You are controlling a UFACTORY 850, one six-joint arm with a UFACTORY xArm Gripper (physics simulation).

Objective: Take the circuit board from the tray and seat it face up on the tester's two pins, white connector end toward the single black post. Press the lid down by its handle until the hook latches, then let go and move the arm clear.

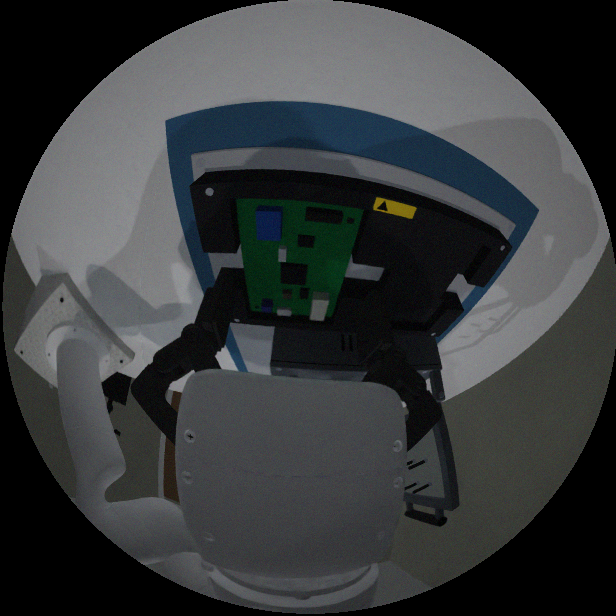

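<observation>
The green circuit board (298,258) lies face up on the black tester (436,247), with its blue part at the far end and its white connector (318,307) at the end near me. My gripper (310,341) is open and empty, just above the near end of the board. Its black fingers are spread to either side of the board and do not grip it. The tester's pins and black post are hidden or too dark to make out. A clear lid with a dark frame (451,459) stands open at the lower right, its handle bar (425,515) at the bottom.
The tester sits on a blue-edged mat (344,132) on the pale table. A yellow warning label (394,208) marks the tester's far side. The arm's white base plate (63,327) and link are at the left. A brown edge (170,465) shows beside the gripper body.
</observation>
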